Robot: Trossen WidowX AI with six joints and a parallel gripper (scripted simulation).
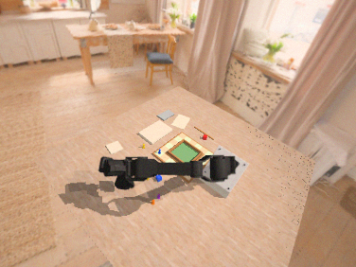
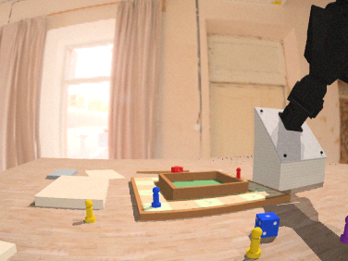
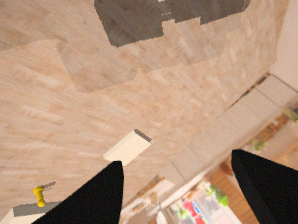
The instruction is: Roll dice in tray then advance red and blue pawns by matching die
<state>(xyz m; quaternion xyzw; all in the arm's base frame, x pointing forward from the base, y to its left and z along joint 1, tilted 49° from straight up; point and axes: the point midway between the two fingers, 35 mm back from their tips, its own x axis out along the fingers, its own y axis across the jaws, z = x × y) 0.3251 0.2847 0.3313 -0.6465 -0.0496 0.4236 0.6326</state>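
My gripper tip is now 680 mm to the left of the thin wooden stick, 170 mm above it and 30 mm past it. The rest, counted from my gripper tip: purple pawn 180 mm behind, 150 mm below, 110 mm to the right; then green tray 420 mm to the right, 160 mm below, 80 mm behind; then blue pawn 300 mm to the right, 140 mm below, 30 mm ahead.
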